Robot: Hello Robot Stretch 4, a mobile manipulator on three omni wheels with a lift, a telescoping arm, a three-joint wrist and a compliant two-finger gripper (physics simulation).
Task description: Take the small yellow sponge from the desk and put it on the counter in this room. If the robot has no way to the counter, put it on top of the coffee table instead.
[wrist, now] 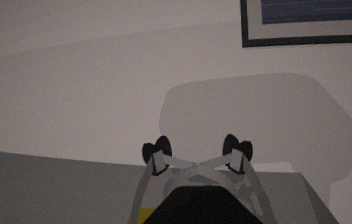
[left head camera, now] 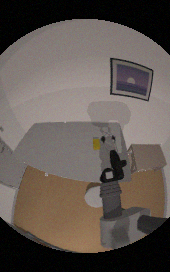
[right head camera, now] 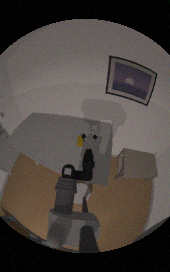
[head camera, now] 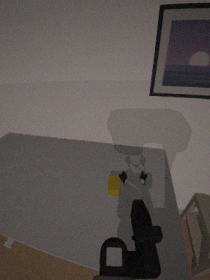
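Observation:
The small yellow sponge lies on the grey desk, toward its right end. In the wrist view a part of the sponge shows at the bottom edge, left of the dark gripper body. My gripper is open, with nothing between its fingertips. It is over the desk, to the right of the sponge in the head views. The counter does not show in these views.
A low brownish table stands right of the desk. A framed picture hangs on the wall behind. Brown floor shows in front of the desk.

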